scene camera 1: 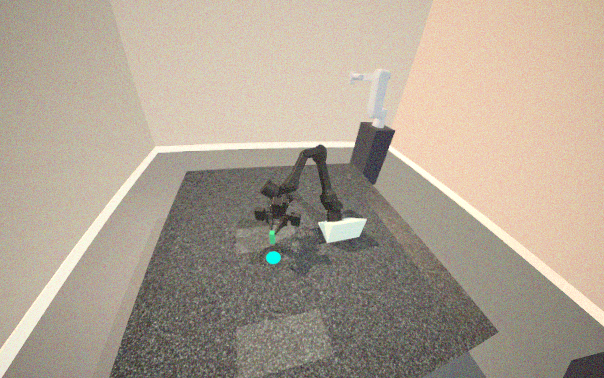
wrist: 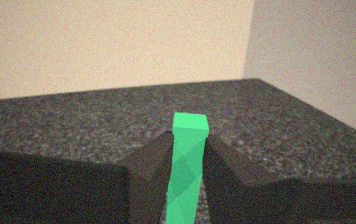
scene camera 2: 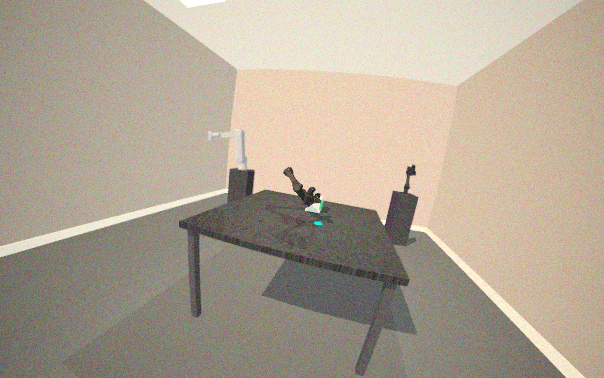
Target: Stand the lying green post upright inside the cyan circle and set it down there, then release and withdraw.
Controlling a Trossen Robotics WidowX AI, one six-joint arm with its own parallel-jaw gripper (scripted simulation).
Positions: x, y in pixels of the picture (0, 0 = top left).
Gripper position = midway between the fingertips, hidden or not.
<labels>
The gripper (scene camera 1: 272, 234) holds a green post.
</labels>
